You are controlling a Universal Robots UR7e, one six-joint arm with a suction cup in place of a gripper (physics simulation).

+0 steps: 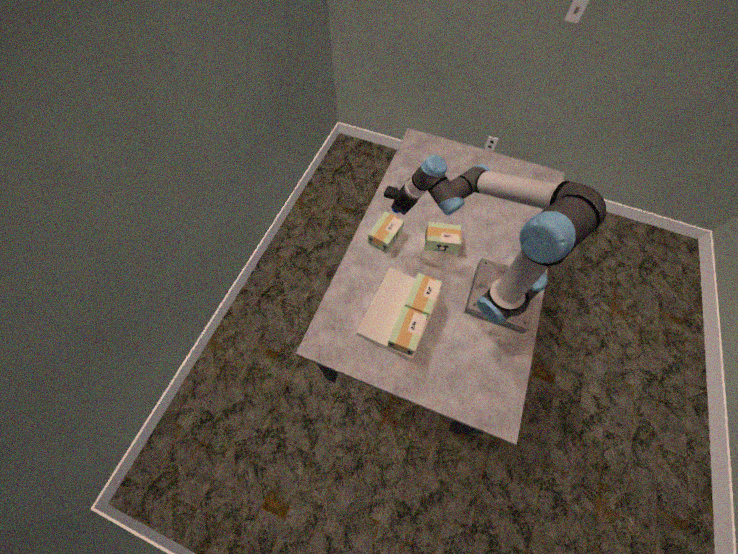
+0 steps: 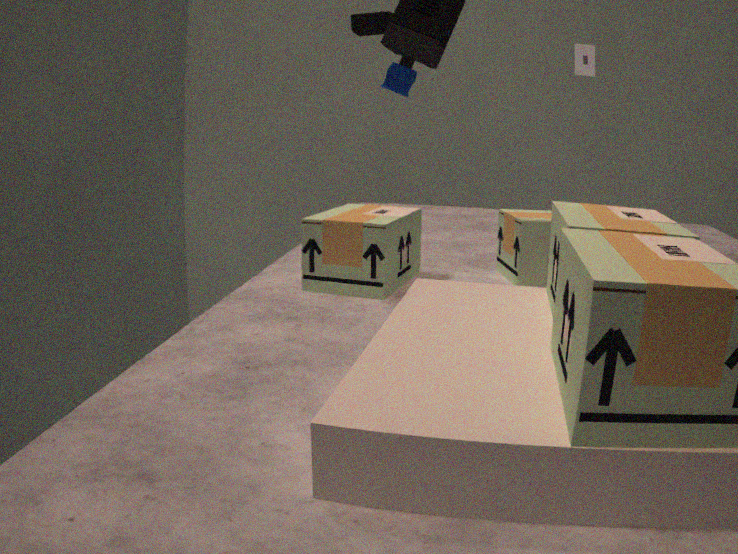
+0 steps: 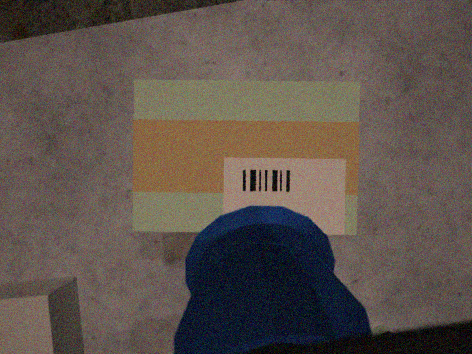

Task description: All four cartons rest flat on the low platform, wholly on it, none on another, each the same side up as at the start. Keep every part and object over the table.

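Places are measured from the arm's base along level axes (x ahead, y left, z up), in centimetres.
Pixels of known places: end effector, tool point: (image 2: 394, 91) (image 3: 260, 272).
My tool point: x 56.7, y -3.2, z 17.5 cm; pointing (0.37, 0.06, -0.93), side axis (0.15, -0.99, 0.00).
Observation:
For each thing: its middle in the pictures, then the offset to it from my tool point. Level surfaces: height alone.
- nearer, body centre: (image 2: 647, 325) (image 1: 407, 330) dx -27.3, dy +38.0, dz -14.5 cm
- farther, body centre: (image 2: 613, 267) (image 1: 422, 296) dx -25.9, dy +22.3, dz -14.5 cm
- low platform, body centre: (image 2: 539, 372) (image 1: 399, 312) dx -20.7, dy +30.3, dz -21.1 cm
- third carton, body centre: (image 3: 244, 158) (image 2: 365, 246) (image 1: 386, 232) dx +3.3, dy +0.2, dz -19.2 cm
- fourth carton, body centre: (image 2: 559, 247) (image 1: 442, 238) dx -20.2, dy -10.7, dz -19.2 cm
- table, its level: dz -23.5 cm
Two cartons, one nearer (image 1: 408, 329) (image 2: 667, 357) and one farther (image 1: 423, 293) (image 2: 625, 215), rest flat in a row on the right part of the low platform (image 1: 381, 310) (image 2: 453, 357) (image 3: 22, 325). A third carton (image 1: 386, 230) (image 2: 357, 250) (image 3: 245, 140) rests flat on the table beyond the platform, near the table's left edge. A fourth carton (image 1: 443, 237) (image 2: 524, 244) rests flat on the table to the right of the third. All show orange tape and a white label on top. My gripper, a blue suction cup (image 1: 397, 210) (image 2: 398, 79) (image 3: 260, 270), is open and hangs above the third carton, holding nothing, apart from it.
The table (image 1: 464, 381) (image 2: 178, 417) (image 3: 75, 100) has its left edge close to the third carton. The arm's base plate (image 1: 476, 286) stands right of the platform. The arm reaches over the table's far part, beyond the fourth carton. The left part of the platform's top is bare.

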